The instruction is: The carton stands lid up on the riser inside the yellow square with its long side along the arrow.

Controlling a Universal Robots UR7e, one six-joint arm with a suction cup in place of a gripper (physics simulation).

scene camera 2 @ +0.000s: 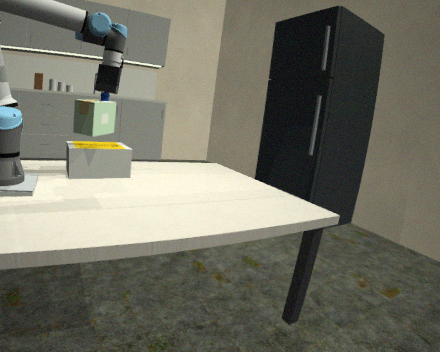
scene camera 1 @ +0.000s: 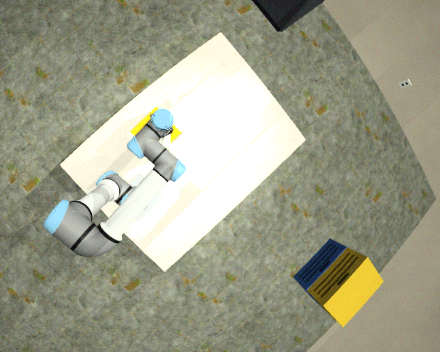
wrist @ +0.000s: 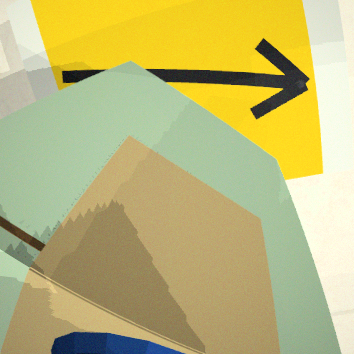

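Note:
The pale green carton (scene camera 2: 94,118) (wrist: 160,105) hangs in the air from my suction cup (scene camera 2: 105,96) (wrist: 117,344), with a gap above the riser (scene camera 2: 98,164). The blue cup touches a tan area on the carton's upper face. The carton looks about level; a white label shows on one side. The yellow square (scene camera 1: 144,122) (scene camera 2: 99,145) (wrist: 200,30) covers much of the riser's top. In the wrist view the black arrow (wrist: 215,77) points right, and the carton's edges run slanted to it. I cannot tell which side is long. The wrist hides the carton in scene camera 1.
The riser stands on the pale table (scene camera 1: 240,115) (scene camera 2: 200,200), near the arm's base (scene camera 2: 11,165). A dark fridge (scene camera 2: 300,110) stands beyond the table. Grey cabinets (scene camera 2: 142,130) line the back wall. A yellow and blue object (scene camera 1: 352,292) is on the floor.

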